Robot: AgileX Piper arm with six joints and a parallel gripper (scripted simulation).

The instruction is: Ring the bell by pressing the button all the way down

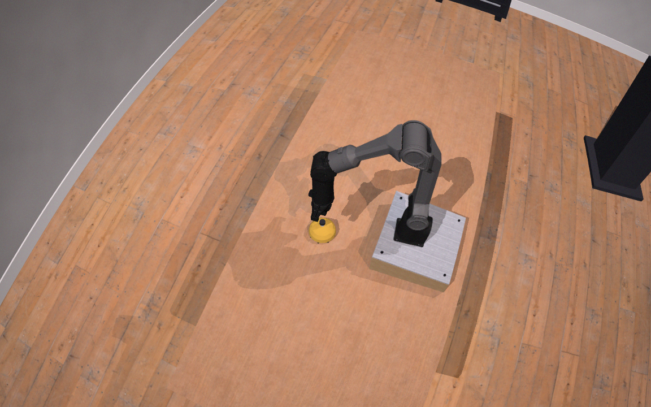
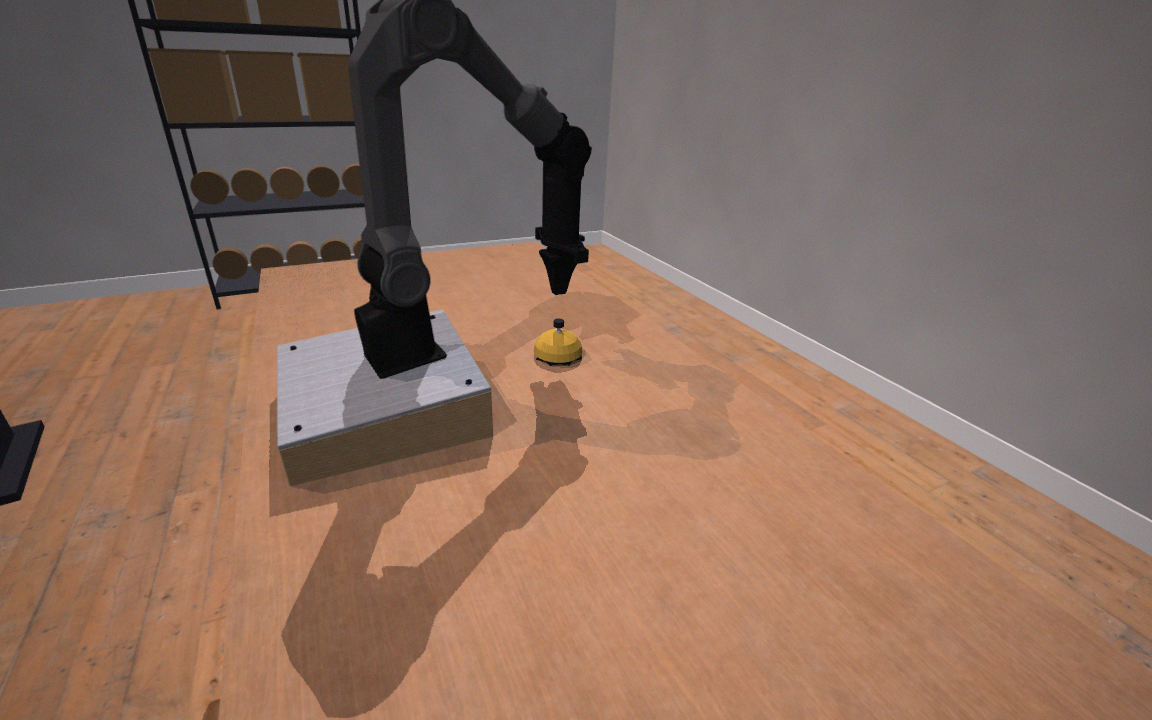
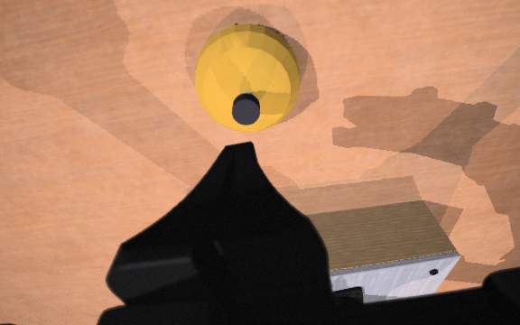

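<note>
The button is 60 mm below my hand. Also, from my hand: bell (80 mm below).
</note>
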